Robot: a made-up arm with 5 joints. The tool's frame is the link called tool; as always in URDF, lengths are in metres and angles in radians.
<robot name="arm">
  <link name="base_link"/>
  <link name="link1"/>
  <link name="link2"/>
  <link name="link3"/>
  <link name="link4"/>
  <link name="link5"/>
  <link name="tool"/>
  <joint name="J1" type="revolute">
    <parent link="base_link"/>
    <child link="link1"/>
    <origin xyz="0.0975 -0.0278 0.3" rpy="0 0 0"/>
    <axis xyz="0 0 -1"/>
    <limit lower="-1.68" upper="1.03"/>
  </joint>
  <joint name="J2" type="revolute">
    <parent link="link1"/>
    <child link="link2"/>
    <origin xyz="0.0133 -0.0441 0.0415" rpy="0 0 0"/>
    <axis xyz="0 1 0"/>
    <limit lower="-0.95" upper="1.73"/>
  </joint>
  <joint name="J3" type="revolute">
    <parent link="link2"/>
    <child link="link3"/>
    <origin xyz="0.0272 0.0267 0.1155" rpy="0 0 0"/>
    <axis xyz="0 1 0"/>
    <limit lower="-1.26" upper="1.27"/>
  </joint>
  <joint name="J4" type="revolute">
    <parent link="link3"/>
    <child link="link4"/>
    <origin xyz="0.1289 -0.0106 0.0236" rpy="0 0 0"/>
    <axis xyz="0 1 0"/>
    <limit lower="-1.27" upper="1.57"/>
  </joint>
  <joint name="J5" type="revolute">
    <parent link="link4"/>
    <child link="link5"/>
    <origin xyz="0.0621 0.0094 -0.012" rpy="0 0 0"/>
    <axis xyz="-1 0 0"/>
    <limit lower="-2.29" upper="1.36"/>
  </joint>
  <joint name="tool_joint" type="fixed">
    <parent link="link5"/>
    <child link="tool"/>
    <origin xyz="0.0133 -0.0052 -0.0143" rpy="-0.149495 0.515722 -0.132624"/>
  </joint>
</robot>
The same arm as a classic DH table. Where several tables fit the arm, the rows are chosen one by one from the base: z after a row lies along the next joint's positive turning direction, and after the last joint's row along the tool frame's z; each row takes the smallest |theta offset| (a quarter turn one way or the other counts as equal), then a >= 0, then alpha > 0; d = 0 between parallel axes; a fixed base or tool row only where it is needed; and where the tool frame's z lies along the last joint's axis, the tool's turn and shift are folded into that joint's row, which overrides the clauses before.
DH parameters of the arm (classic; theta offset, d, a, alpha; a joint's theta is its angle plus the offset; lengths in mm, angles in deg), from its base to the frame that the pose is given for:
base (fixed): -15.91 0 101.4 180
J1: -15.91 -341.5 13.3 90
J2: -76.75 0 118.7 0
J3: 66.37 0 131 0
J4: -79.62 -18.6 -12 90
J5: -84.48 -84 3.8 -120.2
tool (fixed): 86.15 -17 0 0
Joint limits (deg, base to tool): -96.26..59.01 -54.43..99.12 -72.19..72.77 -72.77..89.95 -131.21..77.92

